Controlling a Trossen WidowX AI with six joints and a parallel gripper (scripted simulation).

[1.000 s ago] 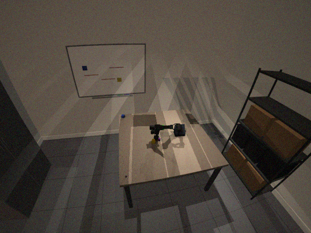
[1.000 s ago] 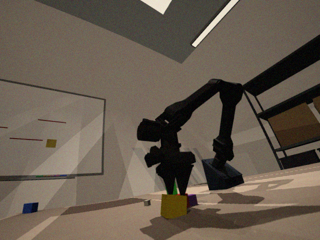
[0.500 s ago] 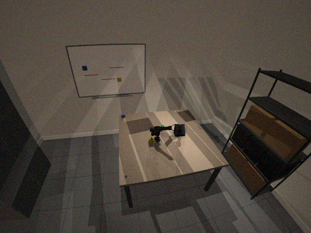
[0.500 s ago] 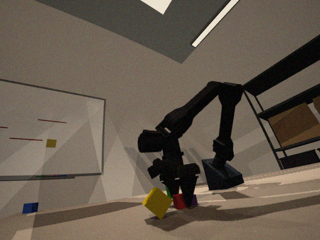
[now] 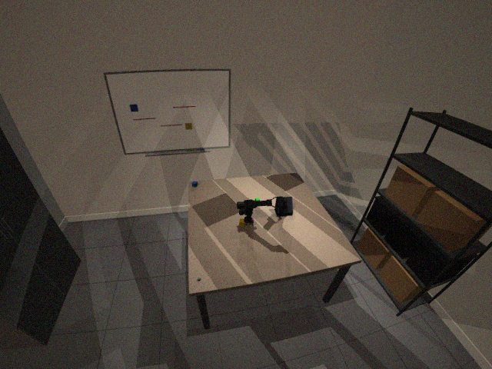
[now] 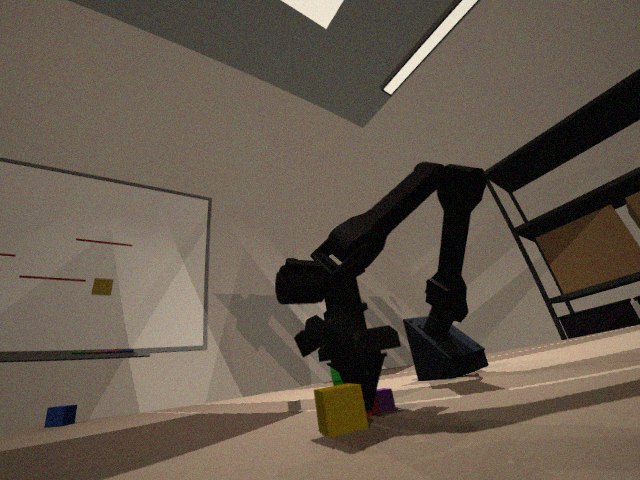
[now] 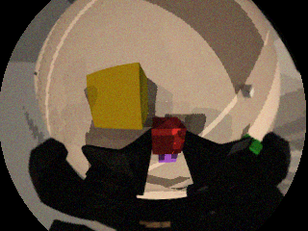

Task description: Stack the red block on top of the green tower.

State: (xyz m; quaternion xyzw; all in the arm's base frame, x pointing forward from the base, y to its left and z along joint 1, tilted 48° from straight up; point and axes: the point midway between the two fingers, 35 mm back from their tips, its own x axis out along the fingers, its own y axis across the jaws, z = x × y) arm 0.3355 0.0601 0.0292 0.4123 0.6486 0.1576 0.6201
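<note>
Right now the purple block is 3 cm behind my gripper tip, 1 cm to the left of it and 1 cm above it. The rest, counted from my gripper tip: red block: 1 cm above; blue block: 44 cm ahead, 63 cm to the right, 1 cm above; yellow block: 6 cm ahead, 3 cm to the left, 2 cm above.
</note>
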